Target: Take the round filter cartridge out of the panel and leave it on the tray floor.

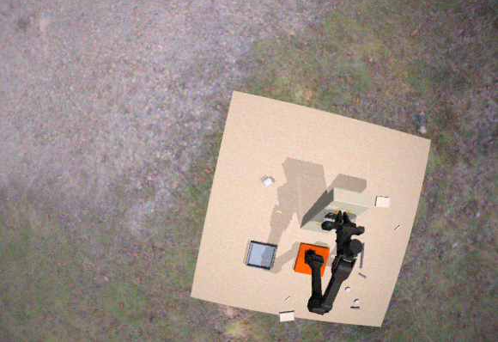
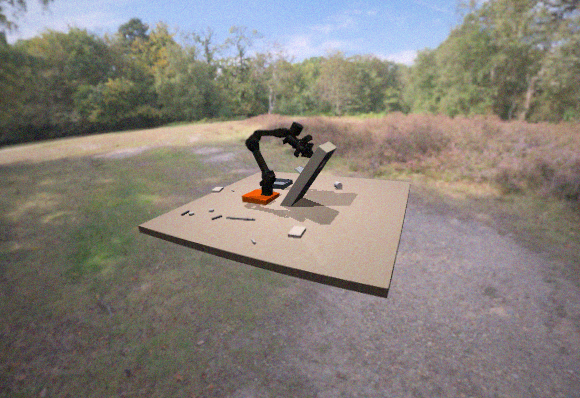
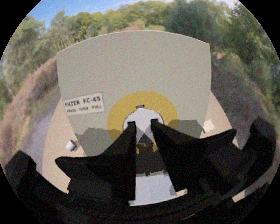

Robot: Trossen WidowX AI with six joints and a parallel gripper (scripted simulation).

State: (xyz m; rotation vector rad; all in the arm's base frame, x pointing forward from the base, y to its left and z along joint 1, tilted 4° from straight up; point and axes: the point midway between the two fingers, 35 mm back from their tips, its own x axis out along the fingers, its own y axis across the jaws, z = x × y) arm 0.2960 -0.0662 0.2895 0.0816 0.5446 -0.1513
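Now: the round filter cartridge 10 mm ahead of my gripper tip and 10 mm below it. The rest, counted from my gripper tip: grey-blue square tray (360 mm behind, 350 mm to the left, 270 mm below).
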